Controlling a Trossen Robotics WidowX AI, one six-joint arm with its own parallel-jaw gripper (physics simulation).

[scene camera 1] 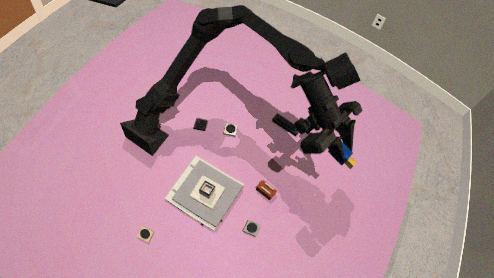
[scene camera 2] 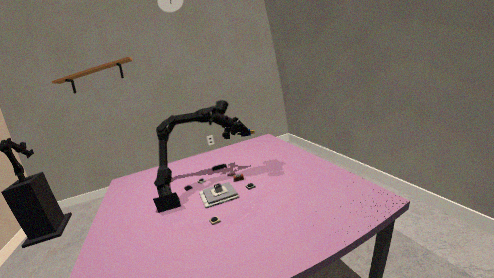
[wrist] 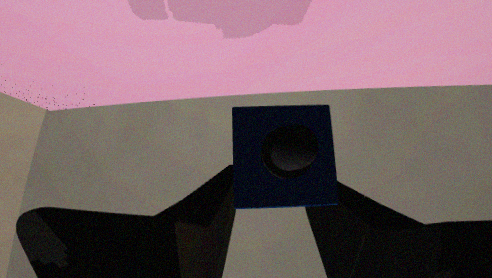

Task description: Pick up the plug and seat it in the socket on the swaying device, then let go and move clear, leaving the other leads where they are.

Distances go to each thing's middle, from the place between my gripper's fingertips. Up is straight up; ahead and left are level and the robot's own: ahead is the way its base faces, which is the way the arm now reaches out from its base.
Now: hand 2 cm past the blue plug [wrist: 283,156] and 1 cm to the right of it. Round my hand: grey device [scene camera 1: 205,193] 29 cm behind, 18 cm below, 16 cm to the right.
